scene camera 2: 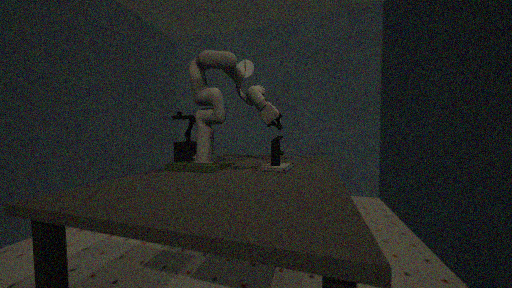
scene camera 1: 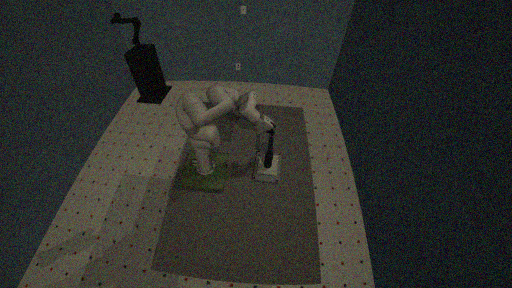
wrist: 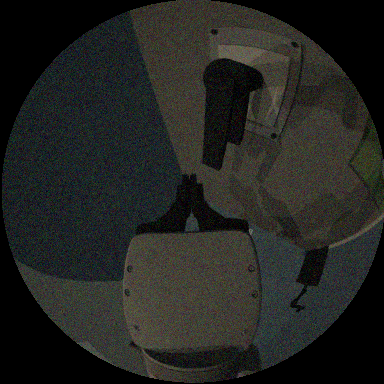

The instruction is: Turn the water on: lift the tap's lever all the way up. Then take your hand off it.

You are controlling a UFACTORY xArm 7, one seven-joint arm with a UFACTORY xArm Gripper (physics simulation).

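Frame: origin at the arm's base, x right, y ahead, z up, level; centimetres.
Seen in the pictures: gripper, between the fingertips: [scene camera 2: 281,129] [scene camera 1: 273,133] [wrist: 190,181]; arm's base, origin of its link: [scene camera 2: 204,162] [scene camera 1: 205,167].
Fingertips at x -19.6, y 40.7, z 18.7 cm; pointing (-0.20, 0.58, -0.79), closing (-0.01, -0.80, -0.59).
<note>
Offsets run from my fingertips to a thing's middle. "*": to the spot under its first point. Level surfaces: height alone.
The black tap {* dx +13.1, dy -1.2, dz -7.5 cm} [scene camera 1: 268,159] [scene camera 2: 275,151] [wrist: 225,75] stands upright on a pale base plate {dx +10.6, dy -0.8, dz -20.4 cm} [scene camera 1: 266,177] [scene camera 2: 286,167] [wrist: 292,90]. Its lever {dx +5.2, dy -0.8, dz -5.1 cm} [scene camera 2: 278,137] [wrist: 213,142] is the long dark bar at the tap's top, beside the shorter spout {dx +3.6, dy -0.8, dz -13.2 cm} [wrist: 236,127] in the wrist view. The lever's exact angle is hard to tell in the dim light. My gripper [scene camera 1: 272,128] [scene camera 2: 279,127] [wrist: 190,181] is shut and empty. It is above the tap in the second scene view, with a gap between the fingertips and the lever. In the wrist view the tips are just short of the lever's free end.
The arm stands on a green mat [scene camera 1: 207,187] [scene camera 2: 175,167] beside the tap, on the brown table {dz -21.0 cm} [scene camera 1: 235,235] [scene camera 2: 225,205]. A black box with a crank-like arm [scene camera 1: 146,70] [scene camera 2: 184,151] [wrist: 314,265] stands beyond the robot. A clock [scene camera 2: 245,68] hangs on the wall.
</note>
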